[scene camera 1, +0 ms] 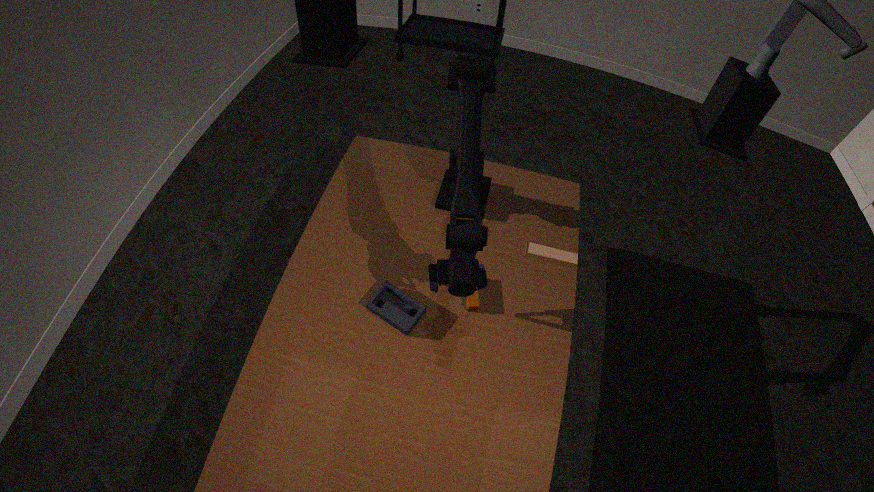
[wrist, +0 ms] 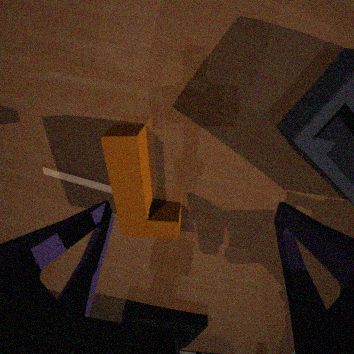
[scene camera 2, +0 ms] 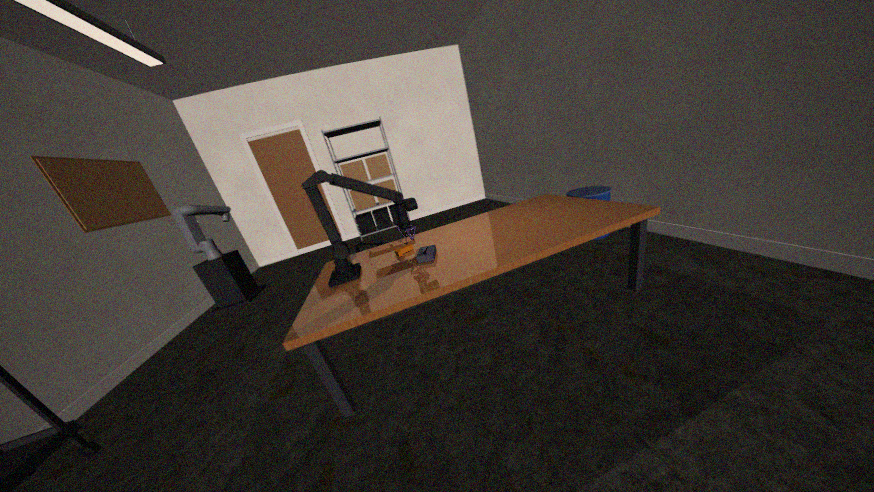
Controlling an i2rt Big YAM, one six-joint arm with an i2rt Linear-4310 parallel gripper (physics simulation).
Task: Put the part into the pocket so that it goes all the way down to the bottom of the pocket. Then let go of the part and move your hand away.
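Seen in the pictures: gripper, fingertip midpoint: point(wrist: 191, 210) point(scene camera 2: 409, 238); arm's base, origin of the base link: point(scene camera 2: 345, 272).
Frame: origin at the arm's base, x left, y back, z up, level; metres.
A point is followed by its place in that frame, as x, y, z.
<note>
The part is an orange L-shaped block point(scene camera 1: 472, 301) @[0.110, -0.386, 0.001] point(scene camera 2: 404, 251) @[0.086, -0.347, -0.019] point(wrist: 128, 185) @[0.102, -0.358, 0.002]. It lies on the table, partly hidden by the arm in scene camera 1. The pocket is in a blue-grey block point(scene camera 1: 396, 307) @[-0.084, -0.465, 0.007] point(scene camera 2: 426, 253) @[-0.117, -0.453, 0.002] point(wrist: 295, 131) @[-0.009, -0.446, 0.004], which stands beside the part, left of it in scene camera 1 and at the right edge of the wrist view. My gripper point(scene camera 2: 410, 233) @[0.056, -0.397, 0.060] point(wrist: 191, 210) @[0.056, -0.397, 0.060] is open, with nothing between its fingers. It is above the table over the part. In the wrist view the part shows nearer the left finger, beyond the fingertips.
The wooden table point(scene camera 1: 391, 415) @[-0.013, -0.749, -0.028] point(scene camera 2: 525, 232) @[-0.197, -0.999, -0.028] carries the arm's base point(scene camera 1: 446, 192) @[-0.053, -0.034, 0.010] point(scene camera 2: 344, 273) @[-0.052, -0.006, 0.013]. A pale flat strip point(scene camera 1: 552, 253) point(wrist: 77, 180) lies near the table's right edge in scene camera 1. Dark shadows of the arm cross the table.
</note>
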